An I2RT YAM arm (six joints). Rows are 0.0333 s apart.
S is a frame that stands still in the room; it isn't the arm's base.
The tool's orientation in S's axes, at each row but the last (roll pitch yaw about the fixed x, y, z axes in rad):
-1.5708 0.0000 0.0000
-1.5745 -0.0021 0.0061
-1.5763 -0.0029 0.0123
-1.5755 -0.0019 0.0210
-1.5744 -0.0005 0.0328
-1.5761 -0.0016 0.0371
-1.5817 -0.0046 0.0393
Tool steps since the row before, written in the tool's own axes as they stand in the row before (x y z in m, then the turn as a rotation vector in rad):
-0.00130 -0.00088 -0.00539 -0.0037 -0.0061 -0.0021
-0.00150 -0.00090 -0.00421 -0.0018 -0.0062 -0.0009
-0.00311 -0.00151 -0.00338 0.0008 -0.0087 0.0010
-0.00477 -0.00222 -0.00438 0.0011 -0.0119 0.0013
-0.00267 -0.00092 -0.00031 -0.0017 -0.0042 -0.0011
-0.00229 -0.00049 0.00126 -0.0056 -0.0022 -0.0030
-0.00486 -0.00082 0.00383 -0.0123 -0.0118 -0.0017
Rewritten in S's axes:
-0.00130 -0.00539 0.00088 -0.0037 -0.0021 0.0061
-0.00148 -0.00422 0.00091 -0.0018 -0.0009 0.0062
-0.00307 -0.00341 0.00152 0.0008 0.0011 0.0087
-0.00468 -0.00447 0.00223 0.0010 0.0014 0.0119
-0.00266 -0.00039 0.00092 -0.0017 -0.0011 0.0042
-0.00234 0.00118 0.00048 -0.0055 -0.0032 0.0022
-0.00501 0.00364 0.00076 -0.0123 -0.0021 0.0118

